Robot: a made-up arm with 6 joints.
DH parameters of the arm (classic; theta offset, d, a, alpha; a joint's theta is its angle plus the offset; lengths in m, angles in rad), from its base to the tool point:
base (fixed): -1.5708 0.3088 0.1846 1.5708
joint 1: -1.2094 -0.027 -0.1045 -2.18
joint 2: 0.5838 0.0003 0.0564 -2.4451
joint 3: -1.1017 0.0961 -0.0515 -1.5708
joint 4: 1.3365 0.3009 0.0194 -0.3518
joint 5: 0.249 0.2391 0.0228 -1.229
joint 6: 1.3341 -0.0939 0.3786 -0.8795
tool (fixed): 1.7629 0.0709 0 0
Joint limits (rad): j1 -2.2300..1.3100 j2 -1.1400..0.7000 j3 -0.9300..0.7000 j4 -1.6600..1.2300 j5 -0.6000..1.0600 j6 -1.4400..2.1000
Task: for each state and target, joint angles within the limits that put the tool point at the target. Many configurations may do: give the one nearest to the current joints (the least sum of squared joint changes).
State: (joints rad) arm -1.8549 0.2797 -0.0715 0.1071 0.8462 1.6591
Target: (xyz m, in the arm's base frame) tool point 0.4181 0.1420 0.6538
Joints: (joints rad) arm -1.7646 0.1873 -0.1563 0.2549 1.0084 1.4320
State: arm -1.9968 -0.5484 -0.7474 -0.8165 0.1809 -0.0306
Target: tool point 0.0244 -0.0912 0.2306
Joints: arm -1.9445 -0.7216 -0.6736 -0.6915 0.2529 -0.2969
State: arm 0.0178 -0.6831 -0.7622 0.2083 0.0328 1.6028
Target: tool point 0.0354 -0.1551 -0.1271
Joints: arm 0.2160 -0.9357 -0.7406 0.2859 0.0449 1.0355
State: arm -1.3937 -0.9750 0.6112 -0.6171 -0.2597 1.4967
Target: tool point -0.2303 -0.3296 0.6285
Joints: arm -1.4910 -1.0952 0.7000 -0.6929 -0.4766 0.8974
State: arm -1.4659 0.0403 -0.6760 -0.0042 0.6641 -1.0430
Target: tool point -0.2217 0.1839 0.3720
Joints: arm -1.7052 -0.0237 -0.4632 0.3255 0.9687 -1.0982
